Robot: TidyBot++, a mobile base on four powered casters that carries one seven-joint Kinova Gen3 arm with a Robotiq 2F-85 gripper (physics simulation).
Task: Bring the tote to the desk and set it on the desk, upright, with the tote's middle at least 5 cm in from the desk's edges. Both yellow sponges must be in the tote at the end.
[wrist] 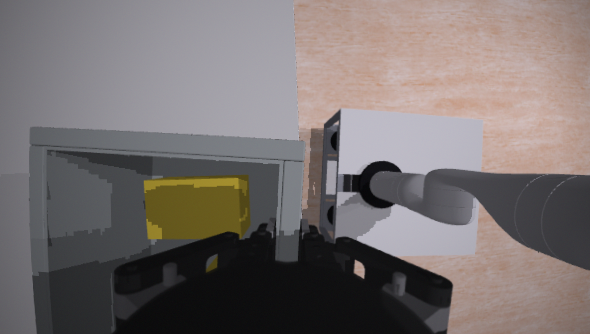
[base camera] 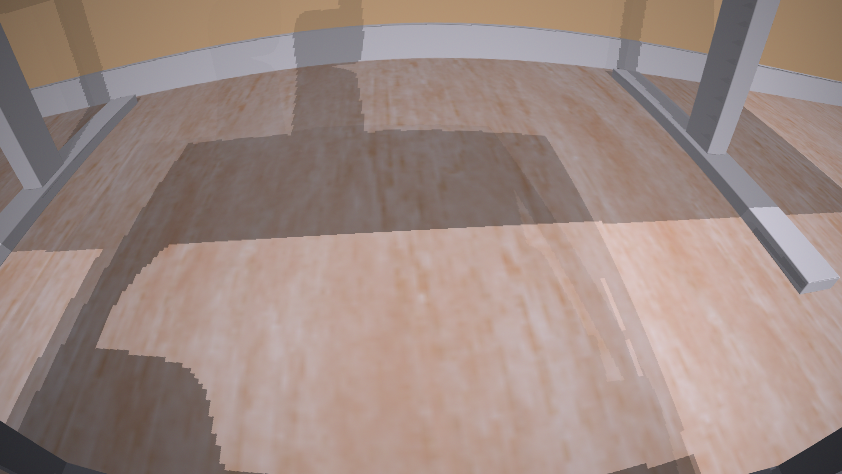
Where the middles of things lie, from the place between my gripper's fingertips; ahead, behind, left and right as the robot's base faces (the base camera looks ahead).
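Labels:
With the grey tote (wrist: 86, 187) as the reference, my hand is 40 mm above it, and it is also 90 mm short of the tote and 80 mm to the right of it.

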